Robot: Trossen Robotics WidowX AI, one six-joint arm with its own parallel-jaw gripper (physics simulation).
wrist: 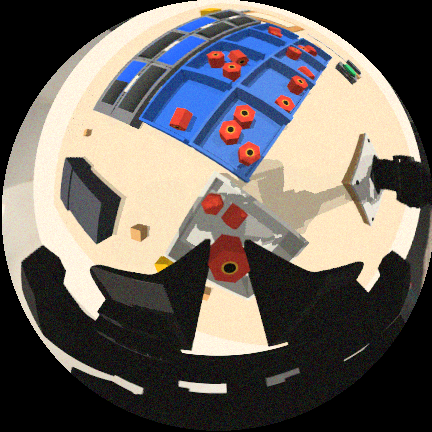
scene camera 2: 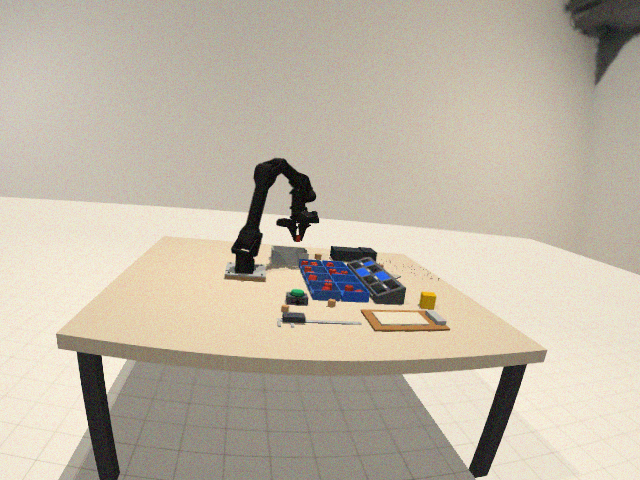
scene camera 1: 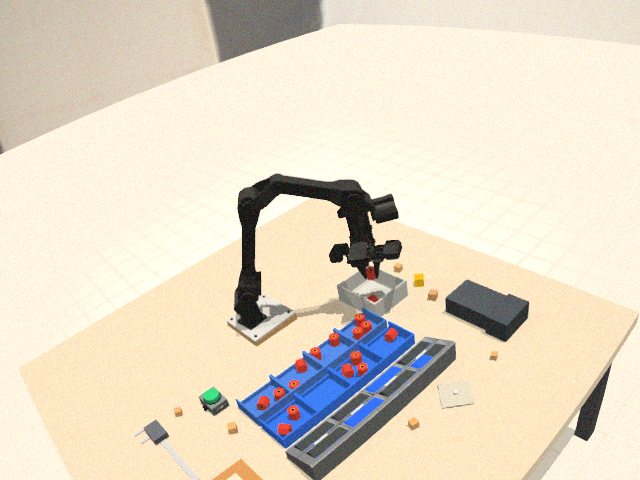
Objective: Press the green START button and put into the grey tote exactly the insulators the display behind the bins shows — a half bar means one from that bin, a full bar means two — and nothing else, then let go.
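Pixels of known places: gripper, fingertip midpoint: (wrist: 226, 244) (scene camera 2: 298, 241) (scene camera 1: 371, 277); arm's base, origin of the base link: (wrist: 376, 174) (scene camera 2: 243, 270) (scene camera 1: 252, 319).
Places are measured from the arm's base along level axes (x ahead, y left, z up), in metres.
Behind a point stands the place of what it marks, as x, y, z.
My gripper (scene camera 1: 370, 275) {0.241, 0.251, 0.074} (scene camera 2: 297, 237) {0.241, 0.251, 0.074} (wrist: 226, 244) {0.241, 0.251, 0.074} is shut on a red hexagonal insulator (scene camera 1: 370, 271) {0.244, 0.246, 0.099} (scene camera 2: 298, 239) {0.241, 0.242, 0.083} (wrist: 225, 250) {0.246, 0.243, 0.098} and holds it above the grey tote (scene camera 1: 389, 301) {0.287, 0.258, 0.006} (scene camera 2: 287, 256) {0.195, 0.212, 0.015}. Two red insulators (wrist: 212, 204) {0.267, 0.243, 0.009} (wrist: 234, 216) {0.235, 0.242, 0.008} lie inside the tote in the wrist view. The blue bins (scene camera 1: 323, 394) (scene camera 2: 325, 295) (wrist: 187, 95) hold more insulators. The bin nearest the tote on the display side holds one insulator (scene camera 1: 391, 335) {0.375, 0.151, 0.006} (wrist: 181, 119) {0.358, 0.162, 0.007}. The display (scene camera 1: 382, 413) {0.526, -0.073, 0.022} (scene camera 2: 390, 295) {0.457, -0.269, 0.008} (wrist: 136, 119) {0.448, 0.180, -0.007} shows two full blue bars and one half bar. The green button (scene camera 1: 211, 395) {0.155, -0.265, 0.017} (scene camera 2: 297, 292) {0.145, -0.280, 0.016} (wrist: 350, 69) stands beside the bins.
A dark stepped block (scene camera 1: 485, 307) {0.542, 0.339, 0.029} (scene camera 2: 353, 253) {0.515, 0.314, 0.021} (wrist: 85, 200) {0.480, 0.344, 0.030} stands beyond the display. A yellow cube (scene camera 1: 418, 280) {0.298, 0.382, 0.000} and small wooden cubes (scene camera 1: 432, 294) {0.367, 0.350, -0.001} (scene camera 1: 398, 267) {0.204, 0.411, -0.004} lie near the tote. A flat plate (scene camera 1: 455, 394) {0.611, 0.083, -0.016}, a dark plug-like object (scene camera 1: 156, 431) {0.118, -0.423, -0.003} (scene camera 2: 293, 317) {0.106, -0.441, -0.004} and an orange frame (scene camera 2: 369, 321) {0.327, -0.433, -0.018} lie on the table.
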